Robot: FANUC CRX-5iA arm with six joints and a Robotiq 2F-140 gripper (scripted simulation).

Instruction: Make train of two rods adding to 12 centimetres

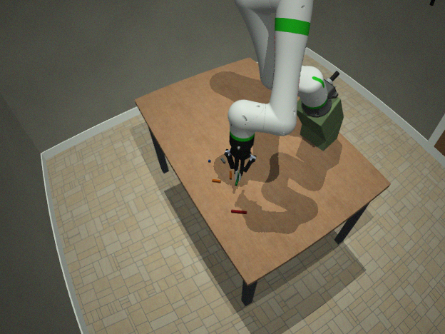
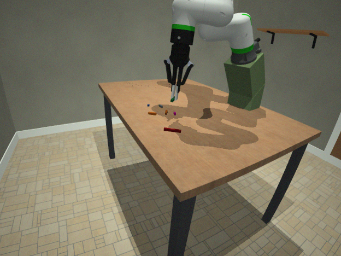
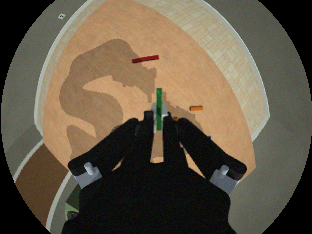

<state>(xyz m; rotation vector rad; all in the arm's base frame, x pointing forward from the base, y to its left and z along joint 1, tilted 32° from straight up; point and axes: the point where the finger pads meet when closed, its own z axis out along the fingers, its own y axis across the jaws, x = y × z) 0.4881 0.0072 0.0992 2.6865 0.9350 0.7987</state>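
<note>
The magenta rod is 5 cm behind my hand, 6 cm to the right of it and 13 cm below it. Round my hand: red rod (7 cm ahead, 9 cm to the left, 13 cm below); green rod (3 cm below); grey rod (4 cm behind, 19 cm to the right, 13 cm below).
</note>
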